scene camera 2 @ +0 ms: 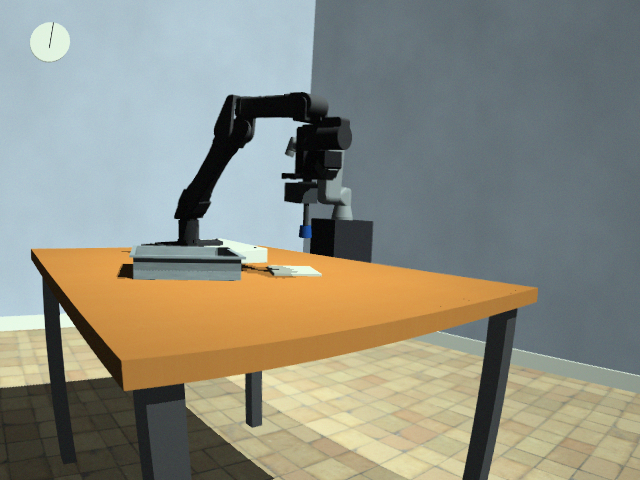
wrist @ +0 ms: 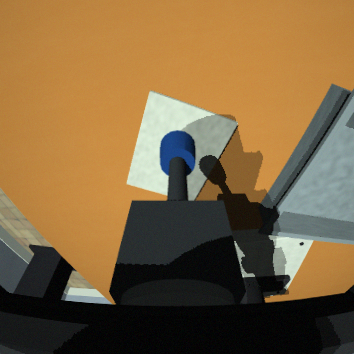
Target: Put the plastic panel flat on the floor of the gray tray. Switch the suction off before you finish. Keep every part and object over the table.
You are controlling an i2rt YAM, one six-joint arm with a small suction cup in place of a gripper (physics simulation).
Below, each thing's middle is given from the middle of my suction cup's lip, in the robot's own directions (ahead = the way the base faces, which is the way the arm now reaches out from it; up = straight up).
I see my suction cup 90 mm above the plastic panel point(wrist: 210, 131), 70 mm past it and 10 mm to the right of it. The rest, counted from my suction cup: gray tray point(scene camera 2: 149, 262) (270 mm to the right, 80 mm behind, 70 mm below).
